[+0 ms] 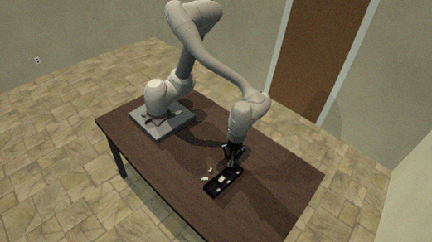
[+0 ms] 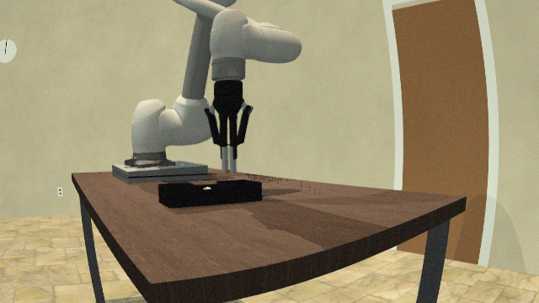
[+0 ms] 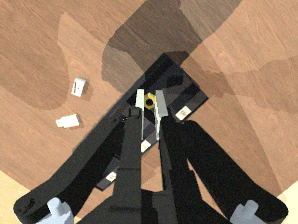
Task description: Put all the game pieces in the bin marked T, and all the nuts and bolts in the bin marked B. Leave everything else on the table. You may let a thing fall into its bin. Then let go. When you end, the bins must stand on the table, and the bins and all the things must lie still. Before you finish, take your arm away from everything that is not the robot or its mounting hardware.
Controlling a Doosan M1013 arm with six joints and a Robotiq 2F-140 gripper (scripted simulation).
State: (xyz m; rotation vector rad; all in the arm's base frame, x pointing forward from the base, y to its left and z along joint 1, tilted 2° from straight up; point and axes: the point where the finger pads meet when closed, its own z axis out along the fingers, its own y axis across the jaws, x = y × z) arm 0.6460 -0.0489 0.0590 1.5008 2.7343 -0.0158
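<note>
The black bin lies 8 cm below my hand, 7 cm to the right of it and 1 cm ahead of it. The rest, counted from my hand: white domino: 9 cm to the right, 8 cm below; then gold ring-shaped nut: 3 cm below; then dark piece: 9 cm below, 7 cm to the right, 1 cm ahead.
</note>
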